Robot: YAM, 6 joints.
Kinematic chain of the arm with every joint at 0, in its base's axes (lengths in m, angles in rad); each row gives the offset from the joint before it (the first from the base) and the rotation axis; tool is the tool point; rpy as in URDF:
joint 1: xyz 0 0 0.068 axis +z
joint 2: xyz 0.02 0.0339 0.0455 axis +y
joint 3: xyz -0.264 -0.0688 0 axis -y
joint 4: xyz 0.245 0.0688 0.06 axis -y
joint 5: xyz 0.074 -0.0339 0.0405 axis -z
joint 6: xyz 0.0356 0 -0.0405 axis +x
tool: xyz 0 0 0 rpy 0 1.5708 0
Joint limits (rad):
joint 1: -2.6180..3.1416
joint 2: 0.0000..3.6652
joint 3: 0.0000..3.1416
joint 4: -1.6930..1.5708
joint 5: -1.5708..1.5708
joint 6: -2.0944..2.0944
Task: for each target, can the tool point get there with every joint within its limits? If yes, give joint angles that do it. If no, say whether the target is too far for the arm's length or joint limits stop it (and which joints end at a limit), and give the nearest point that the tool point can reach.
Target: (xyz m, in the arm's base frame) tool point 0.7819 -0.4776 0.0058
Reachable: no: too far | nearest point 0.5473 -0.3343 0.0388 | short by 0.277 m
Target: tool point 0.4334 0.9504 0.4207
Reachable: no: too far | nearest point 0.2570 0.5636 0.2932 | short by 0.444 m
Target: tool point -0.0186 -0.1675 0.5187
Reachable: yes | joints 1.6548 0.3405 1.2903 0.9716 -1.1596 -0.9805
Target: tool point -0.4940 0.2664 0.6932
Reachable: no: too far | nearest point -0.3935 0.2122 0.5709 | short by 0.167 m
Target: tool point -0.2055 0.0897 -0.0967
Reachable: yes | joints 2.6949 2.5353 0.6771 0.2788 -0.2247 1.0688
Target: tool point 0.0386 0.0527 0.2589
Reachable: yes | joints 1.1552 0.5939 0.7603 -1.4428 0.4059 0.3441
